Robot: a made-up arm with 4 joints.
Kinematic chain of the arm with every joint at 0, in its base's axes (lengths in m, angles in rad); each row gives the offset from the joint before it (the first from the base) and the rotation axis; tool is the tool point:
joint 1: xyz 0 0 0.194 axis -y
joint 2: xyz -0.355 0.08 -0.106 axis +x
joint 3: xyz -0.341 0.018 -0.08 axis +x
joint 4: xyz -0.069 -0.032 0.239 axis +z
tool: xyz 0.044 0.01 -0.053
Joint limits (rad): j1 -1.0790..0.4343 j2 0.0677..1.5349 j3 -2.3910..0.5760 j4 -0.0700..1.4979
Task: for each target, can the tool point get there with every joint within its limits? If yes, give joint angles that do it. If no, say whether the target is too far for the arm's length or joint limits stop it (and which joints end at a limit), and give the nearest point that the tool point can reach.
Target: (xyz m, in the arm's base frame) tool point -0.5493 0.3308 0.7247
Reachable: yes | joints -0.9016 0.8078 -2.0592 1.1692
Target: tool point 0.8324 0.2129 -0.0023
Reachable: no: joint limits stop it (at a limit: joint 1, joint 2, joint 4) | nearest point -0.2553 0.1740 0.8745 | short by 1.398 m
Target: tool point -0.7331 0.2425 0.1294
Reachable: yes | joints 0.1475 1.1415 -1.5924 0.6093
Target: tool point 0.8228 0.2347 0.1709
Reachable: no: joint limits stop it (at a limit: joint 1, joint 2, joint 4) | nearest point -0.2555 0.1778 0.8744 | short by 1.289 m
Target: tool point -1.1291 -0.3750 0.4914
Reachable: no: too far | nearest point -0.7561 -0.0285 0.3932 | short by 0.518 m
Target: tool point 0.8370 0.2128 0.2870
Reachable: no: joint limits stop it (at a limit: joint 1, joint 2, joint 4) | nearest point -0.2551 0.1718 0.8746 | short by 1.241 m
